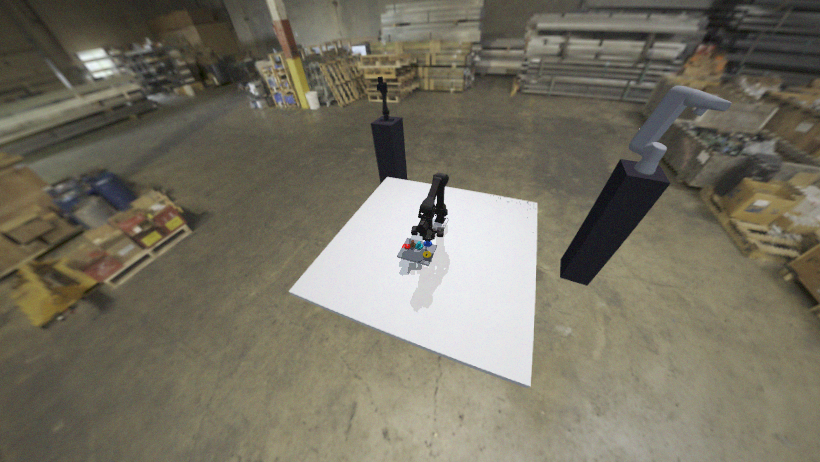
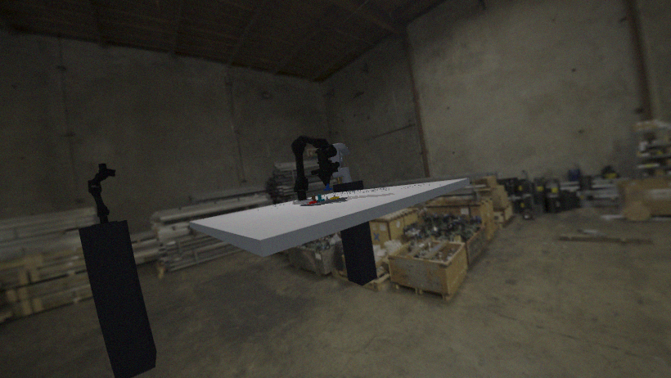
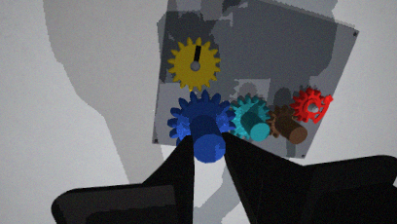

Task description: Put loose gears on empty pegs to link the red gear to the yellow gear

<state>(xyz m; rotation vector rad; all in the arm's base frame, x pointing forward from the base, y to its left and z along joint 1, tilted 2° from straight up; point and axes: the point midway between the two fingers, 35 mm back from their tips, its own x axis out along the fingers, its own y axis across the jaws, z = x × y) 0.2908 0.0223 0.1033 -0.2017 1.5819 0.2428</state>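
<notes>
The teal gear is 1 cm behind my gripper tip, 6 cm to the right of it and 7 cm below it. Also, from my gripper tip: brown gear 11 cm to the right, 7 cm below; yellow gear 4 cm ahead, 1 cm to the left, 7 cm below; blue gear 1 cm below.
</notes>
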